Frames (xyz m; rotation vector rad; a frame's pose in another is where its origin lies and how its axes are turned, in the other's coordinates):
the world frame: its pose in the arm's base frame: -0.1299 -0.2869 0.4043 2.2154 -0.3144 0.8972
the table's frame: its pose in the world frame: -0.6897 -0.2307 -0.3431 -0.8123 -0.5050 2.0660
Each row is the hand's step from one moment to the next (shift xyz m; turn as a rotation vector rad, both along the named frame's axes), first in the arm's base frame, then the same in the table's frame.
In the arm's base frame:
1: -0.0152 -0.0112 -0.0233 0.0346 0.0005 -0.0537
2: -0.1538 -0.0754 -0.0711 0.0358 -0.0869 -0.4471
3: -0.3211 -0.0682 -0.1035 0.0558 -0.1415 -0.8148
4: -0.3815 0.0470 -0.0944 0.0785 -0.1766 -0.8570
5: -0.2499 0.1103 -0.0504 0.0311 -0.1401 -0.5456
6: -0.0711 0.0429 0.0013 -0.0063 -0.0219 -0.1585
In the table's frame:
1: 0.0099 0.0068 0.0275 -0.0477 0.0050 0.0422
2: 0.1393 0.0364 0.1169 -0.1432 0.0834 0.4257
3: 0.2740 0.1308 0.1621 -0.2586 0.1699 0.7690
4: 0.2898 0.2476 0.1064 -0.2797 0.1473 0.8197
5: 0.1657 0.2219 0.0217 -0.1518 0.0801 0.5374
6: 0.0481 0.0665 -0.0129 -0.0371 0.0454 0.1490

